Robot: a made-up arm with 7 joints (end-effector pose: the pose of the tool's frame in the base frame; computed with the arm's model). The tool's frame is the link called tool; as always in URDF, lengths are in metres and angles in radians.
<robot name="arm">
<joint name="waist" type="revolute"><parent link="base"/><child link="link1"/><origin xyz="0.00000 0.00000 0.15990"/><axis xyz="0 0 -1"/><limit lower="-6.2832" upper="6.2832"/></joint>
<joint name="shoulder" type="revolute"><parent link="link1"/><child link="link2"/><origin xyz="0.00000 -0.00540 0.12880"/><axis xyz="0 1 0"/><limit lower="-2.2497" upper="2.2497"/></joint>
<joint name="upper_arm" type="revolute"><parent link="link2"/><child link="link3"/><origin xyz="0.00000 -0.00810 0.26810"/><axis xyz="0 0 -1"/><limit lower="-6.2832" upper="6.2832"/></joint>
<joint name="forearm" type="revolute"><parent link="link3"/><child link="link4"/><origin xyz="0.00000 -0.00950 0.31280"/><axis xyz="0 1 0"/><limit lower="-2.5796" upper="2.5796"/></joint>
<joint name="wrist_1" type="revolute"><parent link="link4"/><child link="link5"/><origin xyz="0.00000 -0.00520 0.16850"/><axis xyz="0 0 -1"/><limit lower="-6.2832" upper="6.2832"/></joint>
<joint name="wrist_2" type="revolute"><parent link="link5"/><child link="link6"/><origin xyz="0.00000 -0.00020 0.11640"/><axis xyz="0 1 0"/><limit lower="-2.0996" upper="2.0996"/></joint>
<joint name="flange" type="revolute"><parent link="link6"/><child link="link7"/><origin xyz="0.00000 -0.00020 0.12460"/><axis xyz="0 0 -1"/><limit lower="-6.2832" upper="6.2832"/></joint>
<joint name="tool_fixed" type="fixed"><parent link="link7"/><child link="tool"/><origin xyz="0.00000 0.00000 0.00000" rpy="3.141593 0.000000 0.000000"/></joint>
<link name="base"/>
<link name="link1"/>
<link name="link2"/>
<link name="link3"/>
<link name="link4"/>
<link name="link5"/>
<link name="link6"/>
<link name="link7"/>
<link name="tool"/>
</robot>
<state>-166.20 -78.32 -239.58 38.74 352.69 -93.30 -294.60</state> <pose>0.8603 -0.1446 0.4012 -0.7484 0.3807 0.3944 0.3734</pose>
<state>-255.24 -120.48 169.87 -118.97 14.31 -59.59 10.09</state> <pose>0.1223 0.3862 0.3430 -0.8263 -0.3116 -0.3573 0.3040</pose>
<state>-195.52 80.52 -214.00 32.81 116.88 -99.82 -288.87</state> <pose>-0.7708 -0.0085 0.5183 0.2097 0.5452 -0.7812 0.2201</pose>
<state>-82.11 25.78 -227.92 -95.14 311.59 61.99 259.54</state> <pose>-0.1260 0.5489 0.7265 0.6489 0.3748 -0.4358 0.4986</pose>
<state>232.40 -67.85 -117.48 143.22 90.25 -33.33 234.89</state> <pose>0.0545 -0.3468 0.2465 0.1518 0.1353 0.4008 0.8933</pose>
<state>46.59 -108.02 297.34 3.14 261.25 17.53 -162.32</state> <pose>-0.6321 0.6853 -0.0274 0.3183 -0.3560 0.8697 0.1247</pose>
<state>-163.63 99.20 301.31 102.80 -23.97 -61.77 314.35</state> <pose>-0.6077 -0.0934 -0.0413 -0.3401 0.1224 -0.7566 0.5449</pose>
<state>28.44 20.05 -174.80 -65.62 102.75 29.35 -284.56</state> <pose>0.5384 -0.2605 0.8485 -0.6864 0.0306 0.7260 0.0287</pose>
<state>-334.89 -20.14 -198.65 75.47 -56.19 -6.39 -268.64</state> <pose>-0.5882 0.1494 0.8057 0.2488 0.6510 0.1026 0.7098</pose>
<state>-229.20 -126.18 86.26 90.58 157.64 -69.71 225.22</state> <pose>0.0118 0.5307 0.0529 -0.6478 0.7000 -0.1355 0.2683</pose>
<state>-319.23 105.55 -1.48 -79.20 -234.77 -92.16 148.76</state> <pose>0.6107 -0.4382 0.3544 -0.4895 -0.3546 0.7561 0.2508</pose>
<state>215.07 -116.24 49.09 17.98 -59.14 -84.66 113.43</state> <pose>0.6891 -0.3412 -0.1654 0.1170 -0.0893 0.6980 0.7008</pose>
